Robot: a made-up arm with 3 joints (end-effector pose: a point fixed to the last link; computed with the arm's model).
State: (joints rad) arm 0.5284 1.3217 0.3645
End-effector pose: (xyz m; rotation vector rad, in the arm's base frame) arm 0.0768 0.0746 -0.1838 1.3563 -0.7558 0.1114
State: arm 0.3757 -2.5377 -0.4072
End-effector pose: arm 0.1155 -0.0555 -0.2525 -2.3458 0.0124 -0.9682
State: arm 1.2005 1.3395 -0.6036
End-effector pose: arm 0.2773 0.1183 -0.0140 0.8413 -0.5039 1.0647
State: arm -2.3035 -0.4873 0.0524
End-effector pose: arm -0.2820 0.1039 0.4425 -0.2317 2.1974 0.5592
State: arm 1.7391 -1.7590 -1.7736
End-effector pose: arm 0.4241 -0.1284 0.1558 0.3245 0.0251 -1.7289
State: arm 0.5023 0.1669 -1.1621
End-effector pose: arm 0.2164 0.1407 -0.2985 0.1144 0.6582 0.1257
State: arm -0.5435 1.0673 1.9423
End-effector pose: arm -0.3304 0.1588 -0.0874 0.3709 -1.2547 -1.0902
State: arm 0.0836 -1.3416 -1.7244
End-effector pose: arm 0.0157 -0.0891 -0.3768 -0.9162 1.3653 -1.1640
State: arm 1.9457 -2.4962 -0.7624
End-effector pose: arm 0.3430 -0.0712 0.2342 -0.5515 -0.4783 -2.5047
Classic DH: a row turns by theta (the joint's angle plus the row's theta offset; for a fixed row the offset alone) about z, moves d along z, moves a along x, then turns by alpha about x. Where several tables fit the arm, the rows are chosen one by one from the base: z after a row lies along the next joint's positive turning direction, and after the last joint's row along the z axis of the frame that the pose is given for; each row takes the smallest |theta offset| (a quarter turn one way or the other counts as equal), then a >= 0, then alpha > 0; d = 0 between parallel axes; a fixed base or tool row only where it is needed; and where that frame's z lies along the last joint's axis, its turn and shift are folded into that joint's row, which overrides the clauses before.
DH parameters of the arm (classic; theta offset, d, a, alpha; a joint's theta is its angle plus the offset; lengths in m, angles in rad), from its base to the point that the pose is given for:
base (fixed): 0 0.112 0 1.5708
joint 1: -1.5708 -0.04 0.372 -1.5708
joint 2: 0 -0.094 0.1 1.5708
joint 3: 1.5708 -0.084 0.041 -1.5708
tool (fixed): 0 0.076 0 0

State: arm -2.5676 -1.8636 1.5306
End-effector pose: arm -0.0956 -0.0378 0.5697 0.8866 0.7092 1.7100
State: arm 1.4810 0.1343 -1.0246
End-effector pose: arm 0.4529 0.1360 0.0634 0.0424 -0.4557 0.1287
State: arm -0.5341 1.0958 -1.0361
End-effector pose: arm -0.1805 0.1643 -0.1780 1.1679 1.3967 0.2995
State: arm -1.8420 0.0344 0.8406
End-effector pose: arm -0.3407 0.1246 0.3347 0.0082 1.0013 -0.0349
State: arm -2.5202 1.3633 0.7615
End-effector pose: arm -0.0758 0.0736 0.4184 -0.1069 1.4497 -1.5232
